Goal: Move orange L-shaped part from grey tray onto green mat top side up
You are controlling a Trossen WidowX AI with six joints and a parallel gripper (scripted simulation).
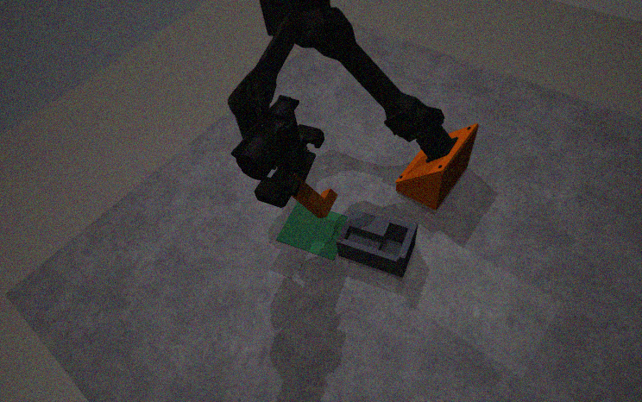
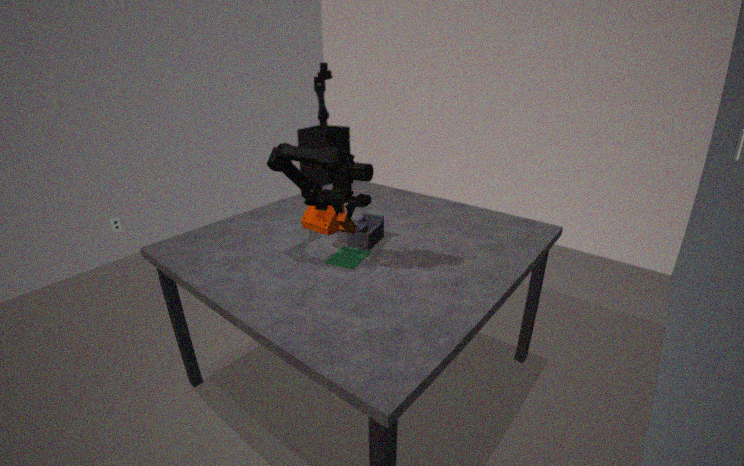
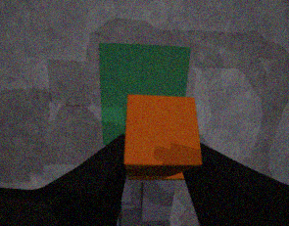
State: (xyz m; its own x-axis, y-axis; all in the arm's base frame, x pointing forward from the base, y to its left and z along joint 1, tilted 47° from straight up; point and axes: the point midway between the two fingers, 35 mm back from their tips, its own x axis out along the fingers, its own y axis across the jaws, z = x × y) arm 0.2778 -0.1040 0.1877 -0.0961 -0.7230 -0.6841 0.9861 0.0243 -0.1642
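My gripper tip is now 160 mm above the green mat and 20 mm to the right of it. Round my gripper tip: orange L-shaped part 30 mm to the left, 30 mm below, 20 mm behind.
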